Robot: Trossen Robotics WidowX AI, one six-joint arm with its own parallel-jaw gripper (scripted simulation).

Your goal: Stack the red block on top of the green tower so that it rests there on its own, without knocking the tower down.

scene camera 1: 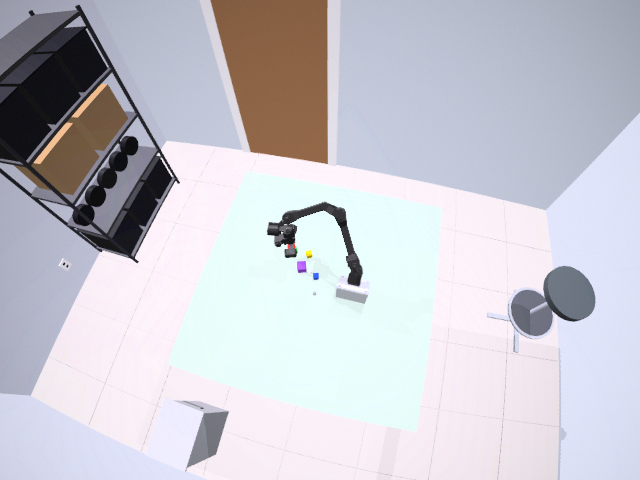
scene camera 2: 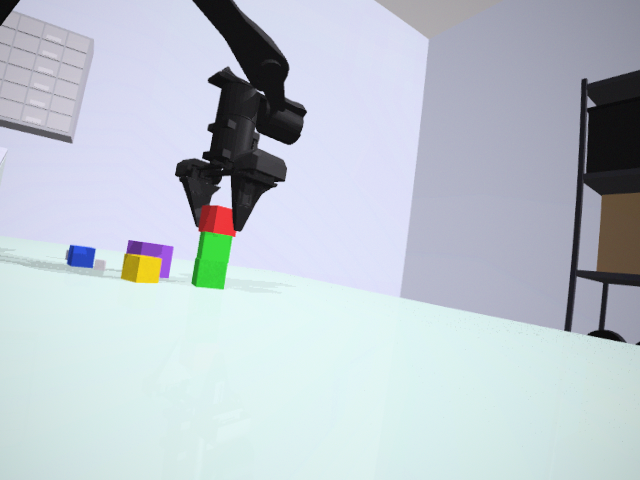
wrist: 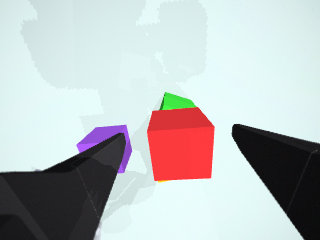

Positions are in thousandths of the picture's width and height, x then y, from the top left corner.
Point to a purple block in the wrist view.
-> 311,560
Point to a purple block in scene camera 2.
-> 255,526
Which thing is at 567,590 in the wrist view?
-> A red block.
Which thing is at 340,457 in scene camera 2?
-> A red block.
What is the gripper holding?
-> Nothing.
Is the gripper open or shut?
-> Open.
